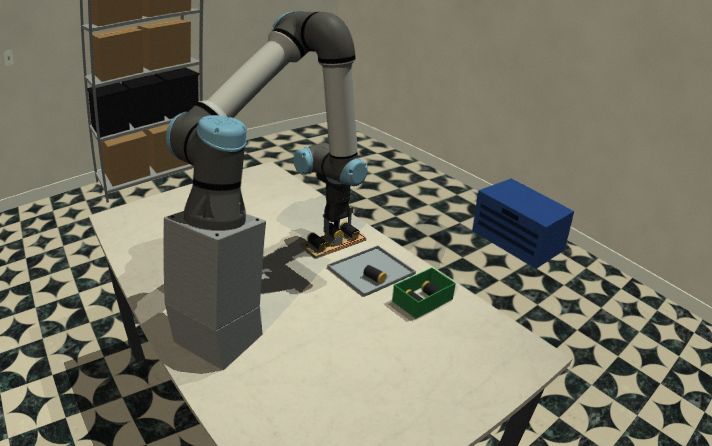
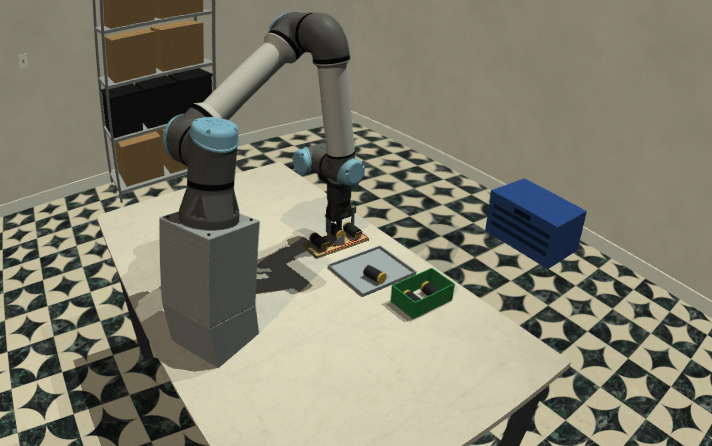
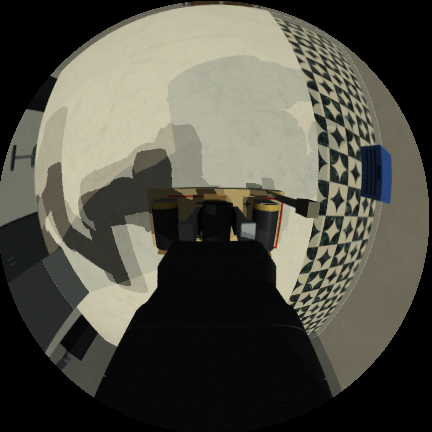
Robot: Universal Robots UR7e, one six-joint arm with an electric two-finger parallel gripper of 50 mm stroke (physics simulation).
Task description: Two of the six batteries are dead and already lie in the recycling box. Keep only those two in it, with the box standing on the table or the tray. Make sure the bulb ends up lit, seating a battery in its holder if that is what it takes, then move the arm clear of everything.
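Places are measured from the arm's base along level axes (x ahead, y left, z up), in centimetres.
Where they show: gripper, fingertip midpoint: [image 1: 331, 231] [image 2: 333, 231] [image 3: 216, 215]; arm's base, origin of the base link: [image 1: 214, 218] [image 2: 208, 218].
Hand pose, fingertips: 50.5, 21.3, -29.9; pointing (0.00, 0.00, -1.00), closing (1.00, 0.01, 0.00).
Note:
Things, the pixels of their top centre, and the offset from my fingertips, as dx, dy, dz. "*": a spot on its surface instead.
- wooden holder board, surface spot: [image 1: 316, 254] [image 2: 317, 254] * -9.6, -5.2, -2.7
- green box, middle of its top: [image 2: 423, 284] [image 1: 425, 284] +1.7, -41.3, +2.3
- tray, middle of its top: [image 2: 372, 267] [image 1: 371, 267] -0.5, -20.9, -2.5
- thin post with a grey block, surface spot: [image 3: 307, 207] * +8.2, +2.1, +5.4
The gripper [image 1: 336, 229] [image 2: 338, 230] [image 3: 216, 228] is shut on a black battery with a gold end, low in the middle of the wooden holder board [image 1: 316, 254] [image 2: 318, 255]. Whether this battery is fully seated is hidden by the fingers. One battery [image 1: 315, 241] [image 2: 318, 241] [image 3: 165, 227] lies on the board on one side of it, another battery [image 1: 349, 230] [image 2: 352, 230] [image 3: 266, 227] on the other. The green box [image 1: 415, 308] [image 2: 414, 308] stands on the table with two batteries inside. Another battery [image 1: 373, 273] [image 2: 373, 273] lies on the grey tray. No lit bulb can be made out.
The tray [image 1: 349, 272] [image 2: 349, 272] lies between the board and the green box. A thin post with a grey block [image 3: 307, 207] rises beside the board's far end, close to the gripper. A blue cabinet [image 1: 520, 225] [image 2: 533, 225] stands on the floor beyond the table.

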